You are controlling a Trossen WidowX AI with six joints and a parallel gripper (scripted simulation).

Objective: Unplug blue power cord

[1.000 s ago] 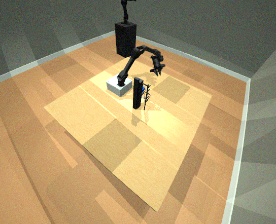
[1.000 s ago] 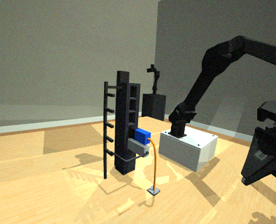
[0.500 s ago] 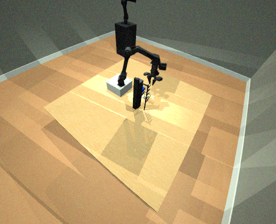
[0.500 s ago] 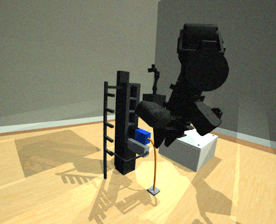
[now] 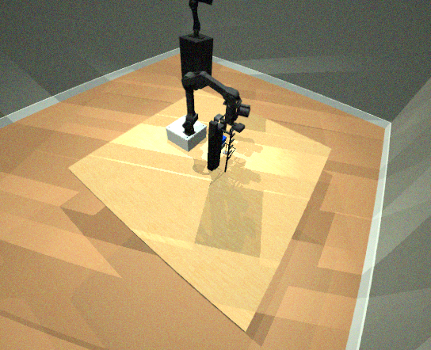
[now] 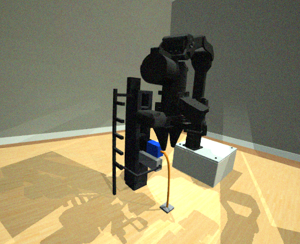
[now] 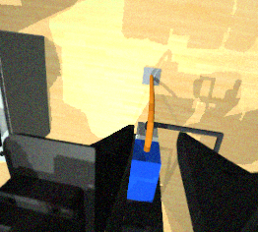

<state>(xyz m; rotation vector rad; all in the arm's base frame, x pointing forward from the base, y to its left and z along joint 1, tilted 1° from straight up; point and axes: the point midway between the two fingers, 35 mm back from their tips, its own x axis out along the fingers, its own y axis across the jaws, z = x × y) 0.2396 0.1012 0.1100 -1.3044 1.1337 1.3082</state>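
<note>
Right now the blue plug is 7 cm to the right of my gripper tip, 1 cm below it and 1 cm ahead of it. From my gripper tip the other things lie so: grey anchor 18 cm below, 2 cm to the left, 1 cm behind; then black ladder-like rack 11 cm to the right, 10 cm ahead, 2 cm below.
</note>
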